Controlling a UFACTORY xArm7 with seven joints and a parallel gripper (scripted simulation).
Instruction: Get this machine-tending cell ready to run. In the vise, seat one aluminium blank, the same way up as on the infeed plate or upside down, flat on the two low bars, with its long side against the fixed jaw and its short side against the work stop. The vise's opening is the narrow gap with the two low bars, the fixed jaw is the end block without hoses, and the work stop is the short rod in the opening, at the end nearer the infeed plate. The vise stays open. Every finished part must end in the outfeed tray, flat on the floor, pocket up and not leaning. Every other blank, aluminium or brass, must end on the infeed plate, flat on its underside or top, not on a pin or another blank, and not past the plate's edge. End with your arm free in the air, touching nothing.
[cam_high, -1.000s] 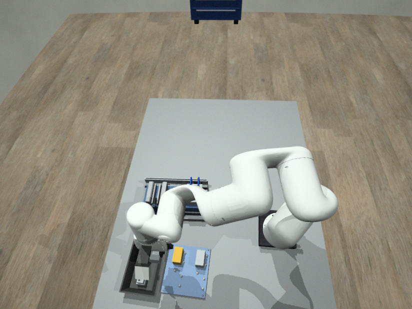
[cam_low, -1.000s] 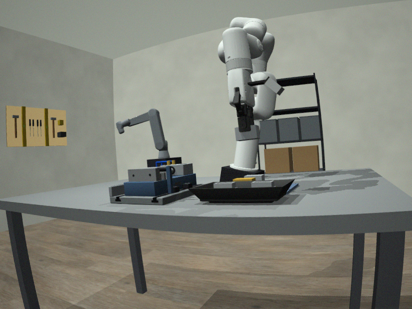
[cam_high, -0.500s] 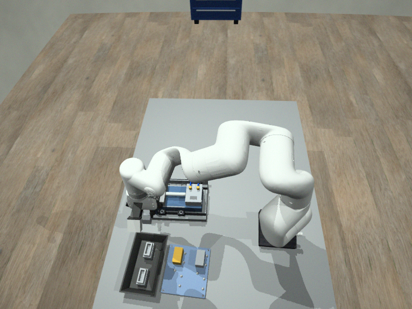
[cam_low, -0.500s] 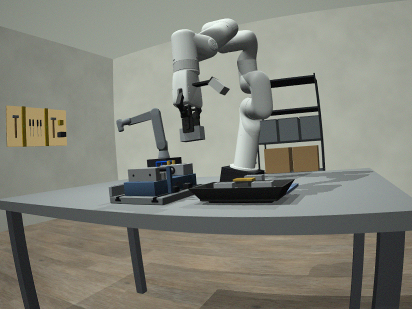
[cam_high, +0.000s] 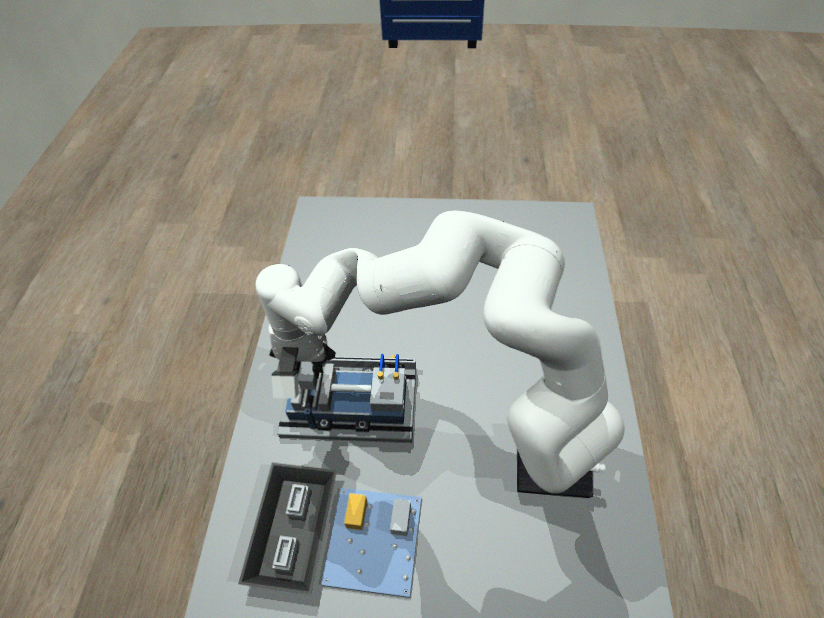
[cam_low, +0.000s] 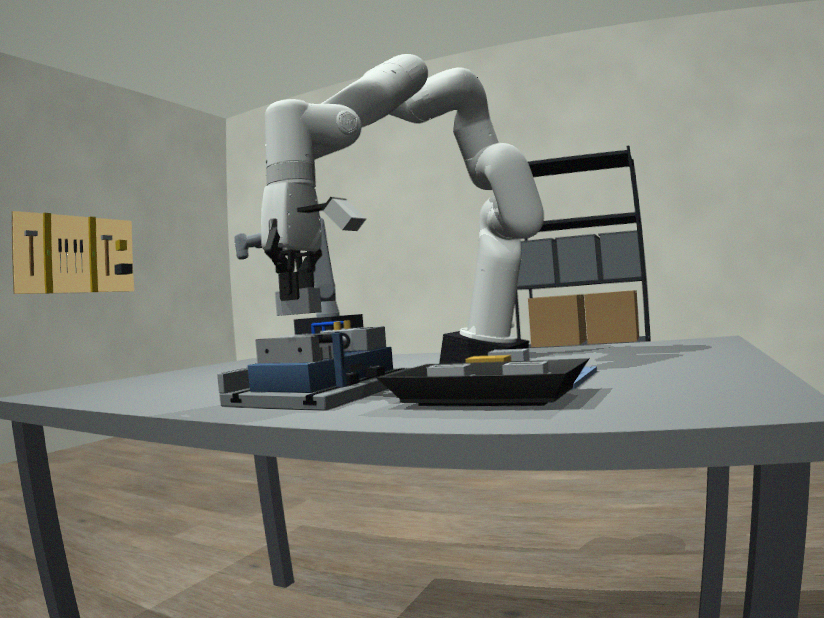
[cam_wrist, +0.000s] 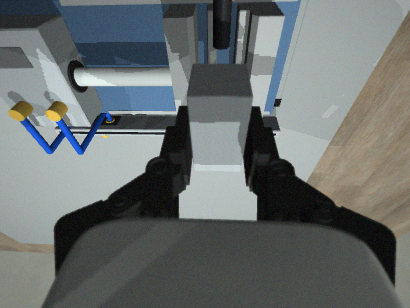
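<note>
Right now the fixed jaw is 30 mm ahead of my hand and 90 mm below it. Round my hand: white piston rod 80 mm behind, 20 mm to the right, 90 mm below; brass blank 150 mm behind, 230 mm to the left, 140 mm below; vise 70 mm behind, 10 mm to the right, 130 mm below.
</note>
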